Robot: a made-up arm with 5 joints. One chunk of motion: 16 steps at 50 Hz.
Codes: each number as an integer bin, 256 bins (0 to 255) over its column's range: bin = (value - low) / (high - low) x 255, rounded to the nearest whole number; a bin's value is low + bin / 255 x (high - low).
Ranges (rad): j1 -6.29..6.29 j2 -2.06..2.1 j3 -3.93..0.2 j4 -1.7..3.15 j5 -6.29..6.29
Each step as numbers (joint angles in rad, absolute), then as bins.
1 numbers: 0.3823 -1.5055 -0.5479 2.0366 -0.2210
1 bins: 135 34 209 196 123
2 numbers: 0.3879 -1.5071 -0.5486 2.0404 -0.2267
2 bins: 135 34 209 197 123
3 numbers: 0.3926 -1.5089 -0.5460 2.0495 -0.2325
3 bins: 135 34 209 197 123
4 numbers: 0.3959 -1.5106 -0.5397 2.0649 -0.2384
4 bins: 136 34 209 198 123
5 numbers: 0.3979 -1.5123 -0.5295 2.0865 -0.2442
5 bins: 136 34 210 199 123
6 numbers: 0.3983 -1.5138 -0.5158 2.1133 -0.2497
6 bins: 136 33 211 200 122
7 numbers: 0.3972 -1.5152 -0.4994 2.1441 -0.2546
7 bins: 136 33 212 202 122
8 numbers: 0.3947 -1.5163 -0.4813 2.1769 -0.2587
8 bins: 136 33 213 204 122
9 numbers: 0.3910 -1.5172 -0.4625 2.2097 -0.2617
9 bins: 135 33 214 206 122
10 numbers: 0.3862 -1.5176 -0.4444 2.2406 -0.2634
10 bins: 135 33 215 207 122
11 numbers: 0.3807 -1.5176 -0.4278 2.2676 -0.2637
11 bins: 135 33 216 209 122
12 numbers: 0.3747 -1.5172 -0.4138 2.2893 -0.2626
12 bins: 135 33 217 210 122
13 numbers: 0.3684 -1.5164 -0.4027 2.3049 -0.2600
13 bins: 135 33 218 211 122
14 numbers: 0.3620 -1.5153 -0.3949 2.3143 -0.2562
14 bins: 135 33 218 211 122
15 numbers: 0.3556 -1.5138 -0.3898 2.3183 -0.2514
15 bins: 135 33 219 211 122
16 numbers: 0.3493 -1.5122 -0.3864 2.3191 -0.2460
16 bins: 135 34 219 211 123
